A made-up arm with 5 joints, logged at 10 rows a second.
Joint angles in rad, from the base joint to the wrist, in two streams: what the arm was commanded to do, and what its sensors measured. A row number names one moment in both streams.
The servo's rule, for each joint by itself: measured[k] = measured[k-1] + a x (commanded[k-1-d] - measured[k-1]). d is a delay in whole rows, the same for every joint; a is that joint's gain. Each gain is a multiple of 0.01, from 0.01 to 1. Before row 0 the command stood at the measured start. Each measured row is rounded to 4 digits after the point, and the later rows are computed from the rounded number. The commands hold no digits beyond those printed.
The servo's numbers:
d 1
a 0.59 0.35 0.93 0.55 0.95
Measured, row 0:
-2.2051 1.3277 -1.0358 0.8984 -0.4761
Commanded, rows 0 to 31:
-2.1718 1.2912 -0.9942 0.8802 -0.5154
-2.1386 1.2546 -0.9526 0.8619 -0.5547
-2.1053 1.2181 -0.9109 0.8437 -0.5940
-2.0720 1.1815 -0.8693 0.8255 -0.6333
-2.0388 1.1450 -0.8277 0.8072 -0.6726
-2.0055 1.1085 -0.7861 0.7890 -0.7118
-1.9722 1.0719 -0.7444 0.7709 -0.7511
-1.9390 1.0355 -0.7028 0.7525 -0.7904
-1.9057 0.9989 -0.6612 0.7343 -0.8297
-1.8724 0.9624 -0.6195 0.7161 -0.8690
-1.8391 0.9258 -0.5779 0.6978 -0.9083
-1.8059 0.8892 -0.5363 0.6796 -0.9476
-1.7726 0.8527 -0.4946 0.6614 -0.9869
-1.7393 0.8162 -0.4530 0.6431 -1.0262
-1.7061 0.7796 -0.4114 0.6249 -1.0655
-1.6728 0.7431 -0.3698 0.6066 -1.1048
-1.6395 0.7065 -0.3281 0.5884 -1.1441
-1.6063 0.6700 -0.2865 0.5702 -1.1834
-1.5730 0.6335 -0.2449 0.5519 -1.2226
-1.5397 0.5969 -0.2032 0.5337 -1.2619
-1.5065 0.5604 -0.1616 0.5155 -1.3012
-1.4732 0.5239 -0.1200 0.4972 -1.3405
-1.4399 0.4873 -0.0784 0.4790 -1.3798
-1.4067 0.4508 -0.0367 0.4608 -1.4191
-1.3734 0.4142 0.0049 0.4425 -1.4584
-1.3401 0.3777 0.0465 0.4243 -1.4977
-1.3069 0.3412 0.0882 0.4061 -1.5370
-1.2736 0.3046 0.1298 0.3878 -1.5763
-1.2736 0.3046 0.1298 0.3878 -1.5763
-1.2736 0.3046 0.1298 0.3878 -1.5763
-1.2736 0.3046 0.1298 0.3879 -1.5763
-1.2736 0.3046 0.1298 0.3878 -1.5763
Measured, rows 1 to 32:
-2.2051 1.3277 -1.0358 0.8984 -0.4761
-2.1855 1.3149 -0.9971 0.8884 -0.5134
-2.1578 1.2938 -0.9557 0.8738 -0.5526
-2.1268 1.2673 -0.9140 0.8572 -0.5919
-2.0945 1.2373 -0.8724 0.8398 -0.6312
-2.0616 1.2050 -0.8308 0.8219 -0.6705
-2.0285 1.1712 -0.7892 0.8038 -0.7097
-1.9953 1.1364 -0.7475 0.7857 -0.7490
-1.9621 1.1011 -0.7059 0.7674 -0.7883
-1.9288 1.0653 -0.6643 0.7492 -0.8276
-1.8955 1.0293 -0.6226 0.7310 -0.8669
-1.8622 0.9931 -0.5810 0.7127 -0.9062
-1.8290 0.9567 -0.5394 0.6945 -0.9455
-1.7957 0.9203 -0.4977 0.6763 -0.9848
-1.7624 0.8839 -0.4561 0.6580 -1.0241
-1.7292 0.8474 -0.4145 0.6398 -1.0634
-1.6959 0.8109 -0.3729 0.6215 -1.1027
-1.6626 0.7744 -0.3312 0.6033 -1.1420
-1.6294 0.7379 -0.2896 0.5851 -1.1813
-1.5961 0.7014 -0.2480 0.5668 -1.2205
-1.5628 0.6648 -0.2063 0.5486 -1.2598
-1.5296 0.6283 -0.1647 0.5304 -1.2991
-1.4963 0.5918 -0.1231 0.5121 -1.3384
-1.4630 0.5552 -0.0815 0.4939 -1.3777
-1.4298 0.5187 -0.0398 0.4757 -1.4170
-1.3965 0.4821 0.0018 0.4574 -1.4563
-1.3632 0.4456 0.0434 0.4392 -1.4956
-1.3300 0.4091 0.0851 0.4210 -1.5349
-1.2967 0.3725 0.1267 0.4027 -1.5742
-1.2831 0.3487 0.1296 0.3945 -1.5762
-1.2775 0.3333 0.1298 0.3908 -1.5763
-1.2752 0.3233 0.1298 0.3892 -1.5763

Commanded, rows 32 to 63:
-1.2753 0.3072 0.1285 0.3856 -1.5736
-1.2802 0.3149 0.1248 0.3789 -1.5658
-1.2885 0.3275 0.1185 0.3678 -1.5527
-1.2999 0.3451 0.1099 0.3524 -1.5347
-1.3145 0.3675 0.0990 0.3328 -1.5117
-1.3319 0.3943 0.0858 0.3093 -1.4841
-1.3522 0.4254 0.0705 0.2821 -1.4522
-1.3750 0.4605 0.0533 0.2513 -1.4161
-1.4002 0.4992 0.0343 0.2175 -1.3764
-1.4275 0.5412 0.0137 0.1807 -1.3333
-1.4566 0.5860 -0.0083 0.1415 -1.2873
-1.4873 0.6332 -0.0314 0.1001 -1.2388
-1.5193 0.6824 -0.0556 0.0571 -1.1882
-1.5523 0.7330 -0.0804 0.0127 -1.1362
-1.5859 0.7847 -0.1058 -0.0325 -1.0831
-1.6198 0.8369 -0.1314 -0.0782 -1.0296
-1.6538 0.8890 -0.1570 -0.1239 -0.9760
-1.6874 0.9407 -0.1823 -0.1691 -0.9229
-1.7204 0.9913 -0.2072 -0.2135 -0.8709
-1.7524 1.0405 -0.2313 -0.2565 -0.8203
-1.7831 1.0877 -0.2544 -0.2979 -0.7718
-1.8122 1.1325 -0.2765 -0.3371 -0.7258
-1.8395 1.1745 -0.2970 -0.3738 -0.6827
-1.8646 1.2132 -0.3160 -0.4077 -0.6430
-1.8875 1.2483 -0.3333 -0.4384 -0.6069
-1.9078 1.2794 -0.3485 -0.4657 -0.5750
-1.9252 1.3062 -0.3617 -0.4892 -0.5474
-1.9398 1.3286 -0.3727 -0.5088 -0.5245
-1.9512 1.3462 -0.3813 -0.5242 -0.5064
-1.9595 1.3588 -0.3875 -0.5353 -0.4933
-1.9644 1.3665 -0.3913 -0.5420 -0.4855
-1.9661 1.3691 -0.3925 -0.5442 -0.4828
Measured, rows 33 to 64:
-1.2743 0.3168 0.1298 0.3884 -1.5763
-1.2749 0.3134 0.1286 0.3869 -1.5737
-1.2780 0.3139 0.1251 0.3825 -1.5662
-1.2842 0.3187 0.1190 0.3744 -1.5534
-1.2935 0.3279 0.1105 0.3623 -1.5356
-1.3059 0.3418 0.0998 0.3461 -1.5129
-1.3212 0.3602 0.0868 0.3259 -1.4855
-1.3395 0.3830 0.0716 0.3018 -1.4539
-1.3604 0.4101 0.0546 0.2740 -1.4180
-1.3839 0.4413 0.0357 0.2429 -1.3785
-1.4096 0.4763 0.0152 0.2087 -1.3356
-1.4373 0.5147 -0.0067 0.1717 -1.2897
-1.4668 0.5562 -0.0297 0.1323 -1.2413
-1.4978 0.6004 -0.0538 0.0909 -1.1909
-1.5300 0.6468 -0.0785 0.0479 -1.1389
-1.5630 0.6951 -0.1039 0.0037 -1.0859
-1.5965 0.7447 -0.1295 -0.0413 -1.0324
-1.6303 0.7952 -0.1551 -0.0867 -0.9788
-1.6640 0.8461 -0.1804 -0.1320 -0.9257
-1.6973 0.8969 -0.2053 -0.1768 -0.8736
-1.7298 0.9472 -0.2295 -0.2206 -0.8230
-1.7612 0.9964 -0.2527 -0.2631 -0.7744
-1.7913 1.0440 -0.2748 -0.3038 -0.7282
-1.8197 1.0897 -0.2954 -0.3423 -0.6850
-1.8462 1.1329 -0.3146 -0.3783 -0.6451
-1.8706 1.1733 -0.3320 -0.4114 -0.6088
-1.8925 1.2104 -0.3473 -0.4413 -0.5767
-1.9118 1.2439 -0.3607 -0.4676 -0.5489
-1.9283 1.2735 -0.3719 -0.4903 -0.5257
-1.9418 1.2989 -0.3806 -0.5089 -0.5074
-1.9522 1.3199 -0.3870 -0.5234 -0.4940
-1.9594 1.3362 -0.3910 -0.5336 -0.4859

